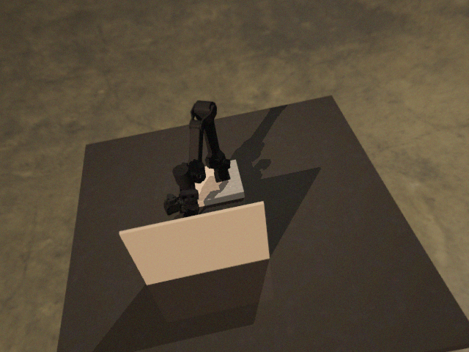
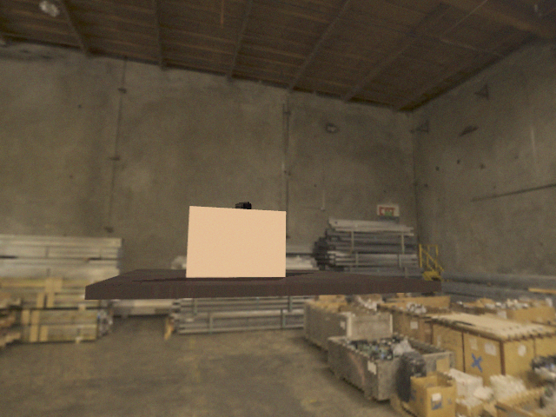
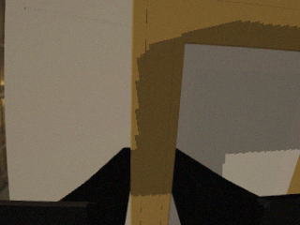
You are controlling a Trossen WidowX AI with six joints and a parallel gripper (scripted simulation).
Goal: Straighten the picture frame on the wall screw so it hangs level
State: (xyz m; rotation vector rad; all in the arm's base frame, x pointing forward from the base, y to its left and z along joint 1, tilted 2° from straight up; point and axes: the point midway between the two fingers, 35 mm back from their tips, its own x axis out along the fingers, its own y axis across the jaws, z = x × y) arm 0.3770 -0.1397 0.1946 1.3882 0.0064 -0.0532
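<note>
Now: the yellow picture frame 10 mm to the right of my gripper tip and 50 mm below it. Also, from my gripper tip: wall panel: 10 mm ahead, 10 mm to the left, 70 mm below.
</note>
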